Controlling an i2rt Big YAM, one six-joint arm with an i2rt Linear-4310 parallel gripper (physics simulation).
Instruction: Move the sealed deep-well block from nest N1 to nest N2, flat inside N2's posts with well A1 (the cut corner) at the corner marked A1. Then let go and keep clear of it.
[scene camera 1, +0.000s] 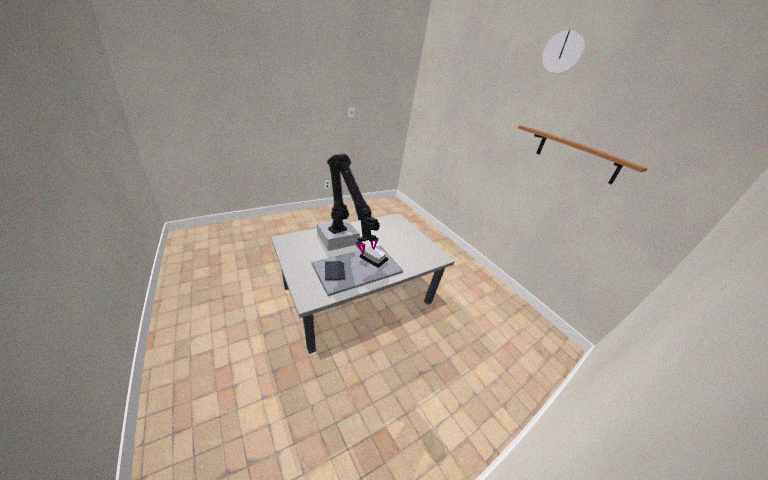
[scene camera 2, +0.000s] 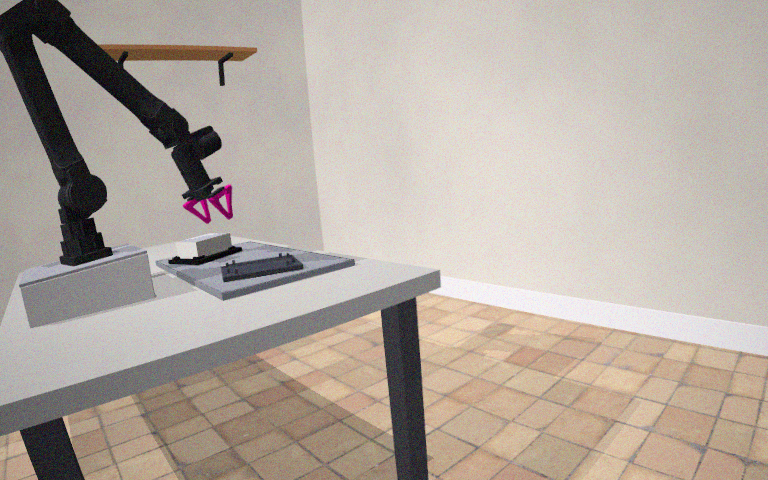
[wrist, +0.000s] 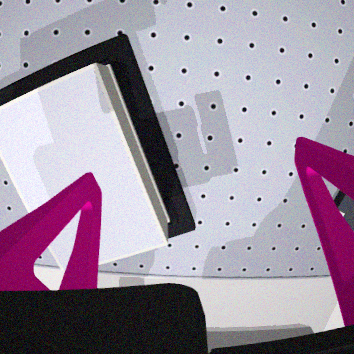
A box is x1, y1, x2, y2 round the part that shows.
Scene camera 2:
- my gripper: [180, 161, 232, 223]
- white block: [176, 233, 231, 258], on a black nest plate
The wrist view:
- my gripper: [0, 136, 353, 353]
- white block: [0, 62, 168, 270]
